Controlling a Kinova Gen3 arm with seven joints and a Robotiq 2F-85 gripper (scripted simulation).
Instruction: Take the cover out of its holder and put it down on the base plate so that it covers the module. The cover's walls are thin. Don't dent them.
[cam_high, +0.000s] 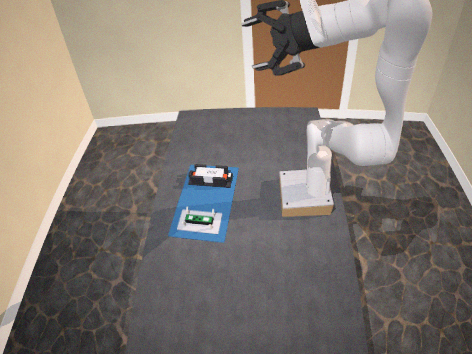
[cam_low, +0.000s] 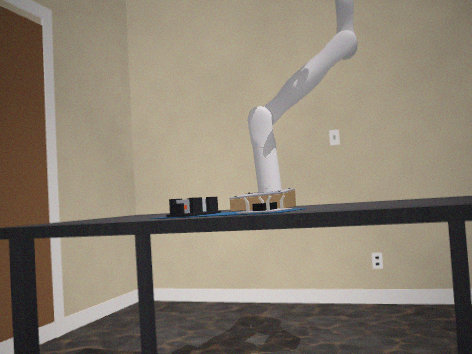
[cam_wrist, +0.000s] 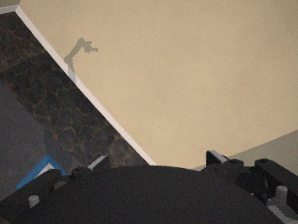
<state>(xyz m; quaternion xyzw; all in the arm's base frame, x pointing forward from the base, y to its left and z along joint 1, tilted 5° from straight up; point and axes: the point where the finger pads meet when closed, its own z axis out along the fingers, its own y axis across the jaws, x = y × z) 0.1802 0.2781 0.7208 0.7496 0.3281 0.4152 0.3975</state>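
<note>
Right now the white cover is 23 cm ahead of my hand, 33 cm to the right of it and 75 cm below it.
</note>
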